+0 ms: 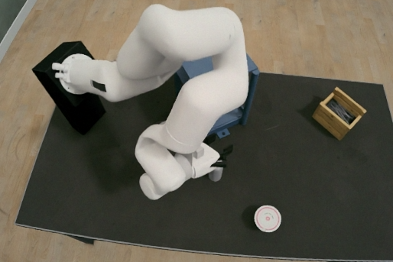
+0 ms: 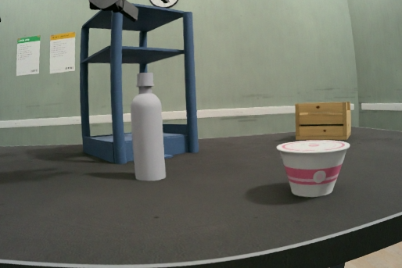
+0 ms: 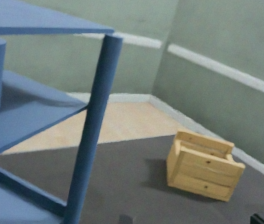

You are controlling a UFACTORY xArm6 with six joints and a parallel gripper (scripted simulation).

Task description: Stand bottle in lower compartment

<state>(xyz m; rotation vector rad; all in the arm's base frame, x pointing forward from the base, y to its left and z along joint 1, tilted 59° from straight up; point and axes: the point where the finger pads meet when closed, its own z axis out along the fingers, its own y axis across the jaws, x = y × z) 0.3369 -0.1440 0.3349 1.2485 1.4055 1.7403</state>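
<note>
The bottle is 190 mm below my hand. Also, from my hand: pink cup (90 mm ahead, 240 mm to the right, 260 mm below); then shelving unit (110 mm ahead, 280 mm to the left, 120 mm below); then wooden crate (600 mm ahead, 10 mm to the left, 250 mm below).
</note>
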